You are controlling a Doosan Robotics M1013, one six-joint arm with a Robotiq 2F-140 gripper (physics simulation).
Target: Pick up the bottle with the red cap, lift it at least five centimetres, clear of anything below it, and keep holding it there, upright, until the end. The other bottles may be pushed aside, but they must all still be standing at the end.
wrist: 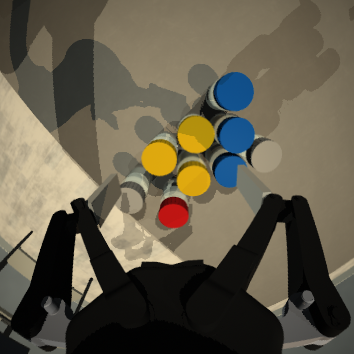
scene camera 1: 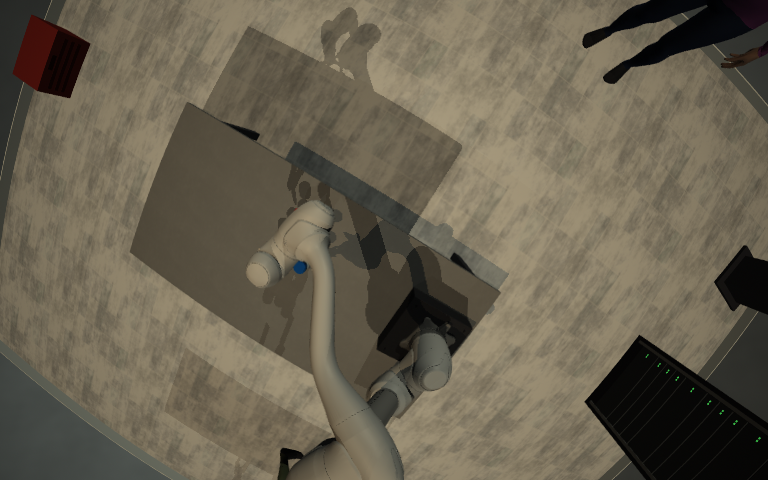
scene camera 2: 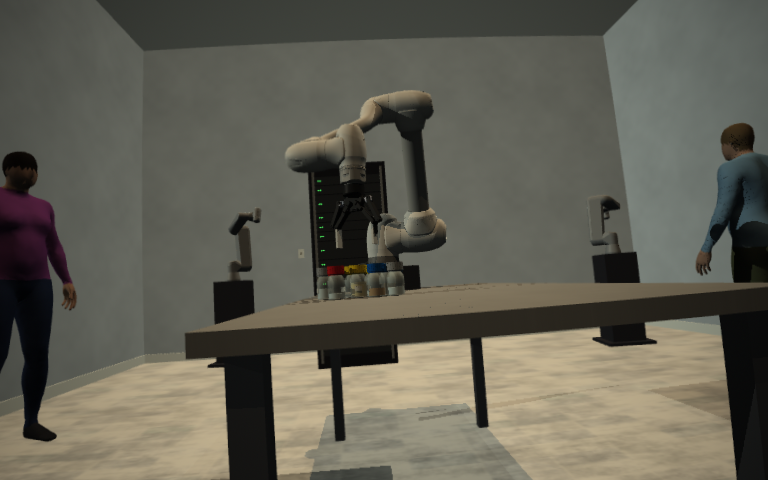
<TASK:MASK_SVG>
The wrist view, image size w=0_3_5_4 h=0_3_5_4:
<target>my gripper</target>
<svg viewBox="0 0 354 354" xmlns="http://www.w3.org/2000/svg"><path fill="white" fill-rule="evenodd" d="M350 314L329 278L318 232L306 198L301 195L292 195L291 200L282 199L279 194L271 193L271 190L244 164L237 164L236 187L255 216L238 243L231 246L217 267L203 264L203 259L185 260L174 264L158 261L141 261L140 266L125 272L98 229L121 195L117 173L111 173L86 200L83 197L78 197L70 202L73 210L72 213L66 213L65 210L61 209L51 215L29 287L11 317L10 326L12 330L39 348L51 351L57 346L66 348L65 354L281 354L283 348L301 345L309 350L320 348L348 327ZM80 233L102 293L73 316L73 311L70 308L75 234ZM276 222L285 222L288 299L282 307L281 318L277 318L273 312L246 292L273 230L275 230Z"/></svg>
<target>red-capped bottle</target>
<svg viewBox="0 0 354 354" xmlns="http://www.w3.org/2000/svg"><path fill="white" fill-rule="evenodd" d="M171 178L163 185L158 218L163 225L175 228L185 224L188 219L187 195L179 190L176 182L177 179Z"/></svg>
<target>grey-capped bottle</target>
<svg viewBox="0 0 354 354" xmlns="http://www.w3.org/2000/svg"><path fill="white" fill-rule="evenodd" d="M254 132L254 139L250 147L237 154L257 171L271 171L281 160L281 148L275 141Z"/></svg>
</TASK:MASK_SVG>
